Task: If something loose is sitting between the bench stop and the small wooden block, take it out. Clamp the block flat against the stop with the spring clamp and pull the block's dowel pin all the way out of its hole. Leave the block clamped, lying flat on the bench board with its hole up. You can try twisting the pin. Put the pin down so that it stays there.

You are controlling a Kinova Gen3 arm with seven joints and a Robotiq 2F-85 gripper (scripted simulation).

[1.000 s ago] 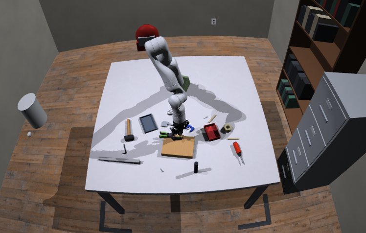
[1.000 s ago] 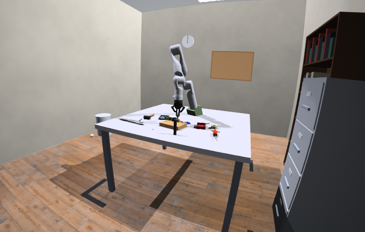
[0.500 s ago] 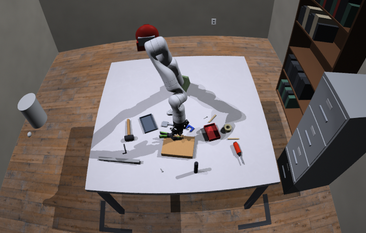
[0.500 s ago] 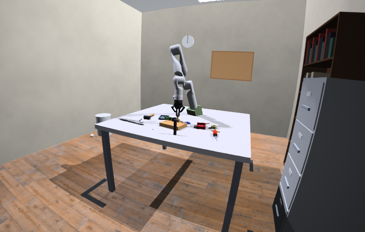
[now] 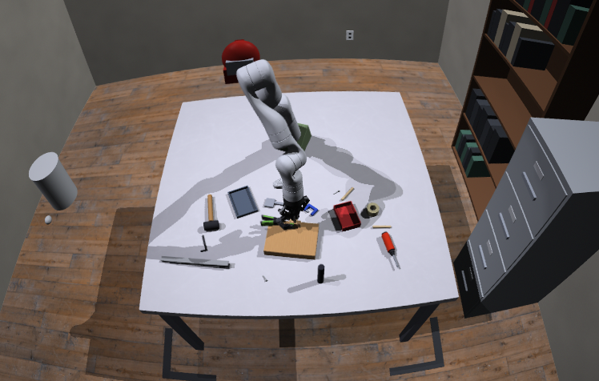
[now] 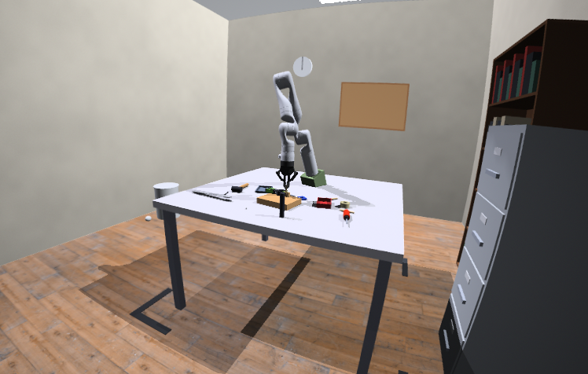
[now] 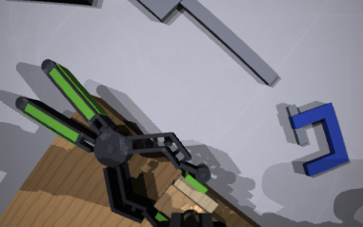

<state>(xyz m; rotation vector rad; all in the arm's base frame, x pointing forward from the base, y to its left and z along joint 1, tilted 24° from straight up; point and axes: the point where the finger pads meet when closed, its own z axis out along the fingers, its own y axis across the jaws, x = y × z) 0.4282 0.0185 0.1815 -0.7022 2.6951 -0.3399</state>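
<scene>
The round dowel pin lies 2 cm below my hand. The rest, counted from my hand: grey t-shaped tool: 13 cm behind, 9 cm below, 7 cm to the right; wooden bench board: 7 cm below, 5 cm ahead, 2 cm to the right; wooden block: 5 cm below.
</scene>
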